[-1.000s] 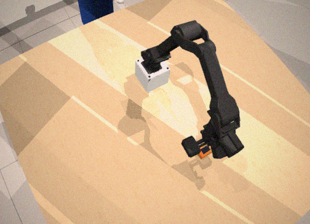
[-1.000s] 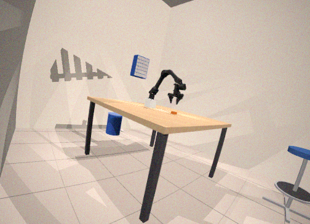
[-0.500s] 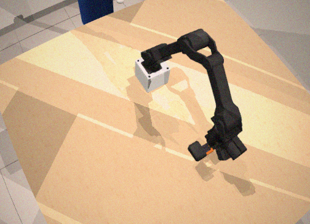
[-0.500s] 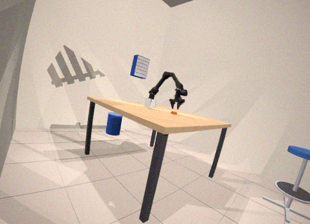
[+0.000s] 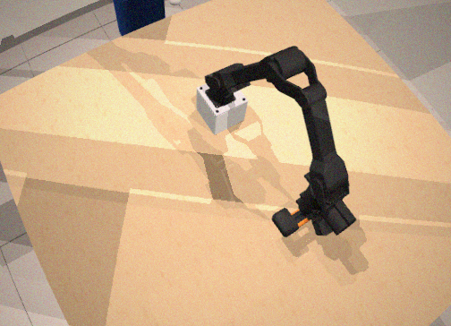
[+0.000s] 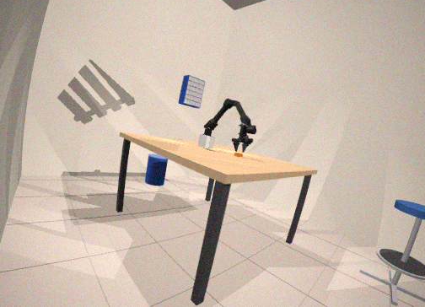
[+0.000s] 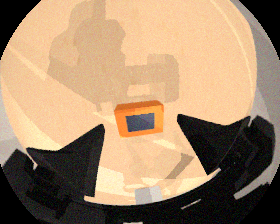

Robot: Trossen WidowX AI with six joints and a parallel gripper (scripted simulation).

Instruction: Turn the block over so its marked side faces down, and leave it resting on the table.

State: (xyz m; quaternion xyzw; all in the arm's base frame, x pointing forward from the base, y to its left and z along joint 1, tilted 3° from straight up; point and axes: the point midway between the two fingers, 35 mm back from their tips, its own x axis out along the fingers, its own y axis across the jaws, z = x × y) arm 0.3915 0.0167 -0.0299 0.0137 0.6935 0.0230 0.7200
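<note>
My gripper tip is 20 mm above the orange block and 10 mm past it.
</note>
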